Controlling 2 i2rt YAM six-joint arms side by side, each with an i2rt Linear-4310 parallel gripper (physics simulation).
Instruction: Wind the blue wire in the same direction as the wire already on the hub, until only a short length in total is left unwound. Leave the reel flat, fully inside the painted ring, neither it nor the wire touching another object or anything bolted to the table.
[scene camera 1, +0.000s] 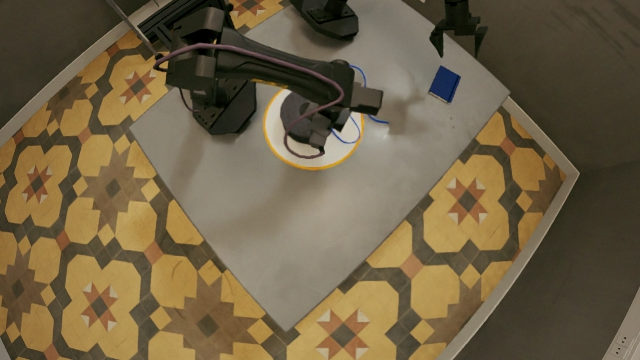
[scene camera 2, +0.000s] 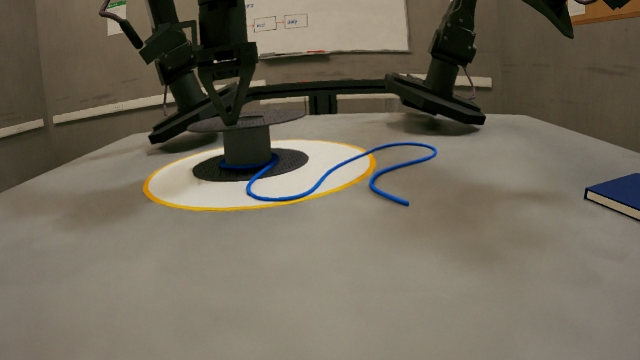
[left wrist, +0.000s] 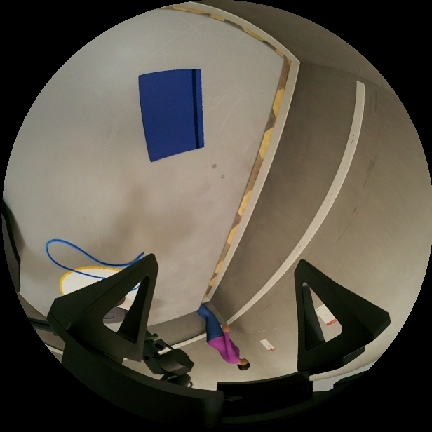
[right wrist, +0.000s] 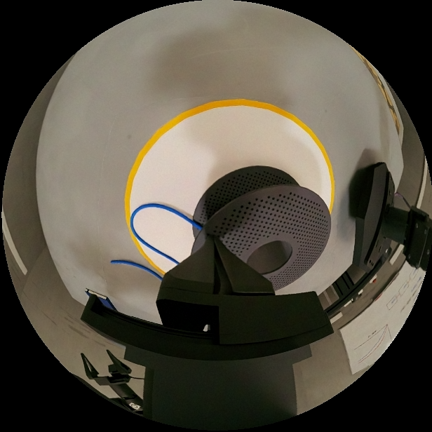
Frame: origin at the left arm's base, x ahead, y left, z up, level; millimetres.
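Seen in the pictures: left gripper, fingertip midpoint: (scene camera 1: 458, 57) (scene camera 2: 600, 7); right gripper, fingertip midpoint: (scene camera 2: 231, 125); left arm's base, link origin: (scene camera 1: 331, 13) (scene camera 2: 436, 93); right arm's base, link origin: (scene camera 1: 221, 98) (scene camera 2: 194, 108).
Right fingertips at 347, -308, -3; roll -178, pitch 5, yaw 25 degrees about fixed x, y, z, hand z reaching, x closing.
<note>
Offsets run from my right fingertips to a thing's top centre, as dx, dy, dz.
The dark reel @[-72, -7, -2] (scene camera 1: 295, 119) (scene camera 2: 247, 142) (right wrist: 300, 220) stands on one flange inside the yellow painted ring (scene camera 1: 264, 124) (scene camera 2: 146, 190) (left wrist: 62, 280) (right wrist: 240, 102). The blue wire (scene camera 1: 347, 143) (scene camera 2: 280, 199) (left wrist: 60, 240) (right wrist: 150, 205) goes around the hub's bottom, leaves over the lower flange, bends across the white disc, crosses the ring and loops on the table outside it. Its free end lies there. My right gripper (scene camera 2: 230, 122) (right wrist: 211, 240) is shut and empty, tips at the upper flange; contact is unclear. My left gripper (scene camera 1: 459, 56) (left wrist: 227, 266) is open and empty, away from the reel.
A blue book @[+107, +487, -55] (scene camera 1: 445, 84) (scene camera 2: 617, 195) (left wrist: 172, 115) lies right of the ring in both scene views, beyond the wire's free end. My right arm's base (scene camera 1: 225, 110) is bolted left of the ring, my left arm's base (scene camera 1: 332, 25) above it in scene camera 1.
</note>
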